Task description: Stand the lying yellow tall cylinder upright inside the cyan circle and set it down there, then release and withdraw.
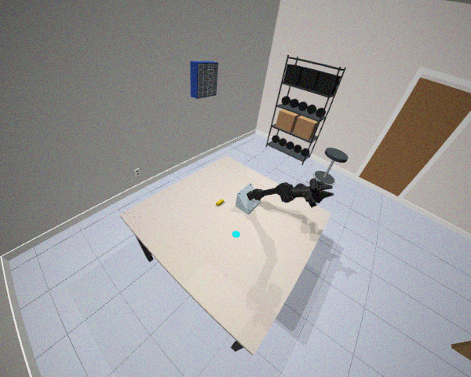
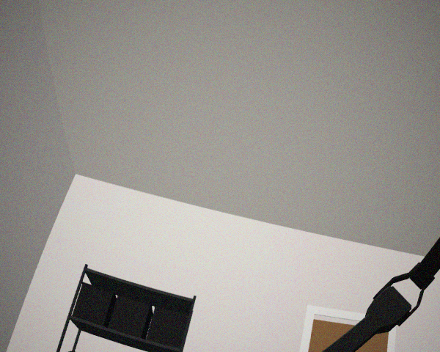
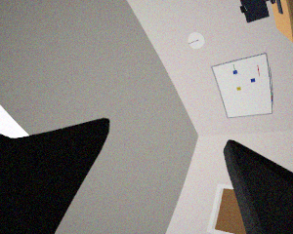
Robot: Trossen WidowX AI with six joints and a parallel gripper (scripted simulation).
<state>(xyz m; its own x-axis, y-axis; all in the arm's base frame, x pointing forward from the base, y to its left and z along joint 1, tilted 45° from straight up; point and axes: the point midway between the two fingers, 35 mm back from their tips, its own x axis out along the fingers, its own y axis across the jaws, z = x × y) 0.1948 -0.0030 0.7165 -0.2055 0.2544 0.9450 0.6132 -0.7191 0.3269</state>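
Right now my gripper tip is 1 cm short of the yellow tall cylinder, 71 cm to the left of it and 60 cm above it. Round my gripper tip: cyan circle 15 cm ahead, 41 cm to the right, 62 cm below.
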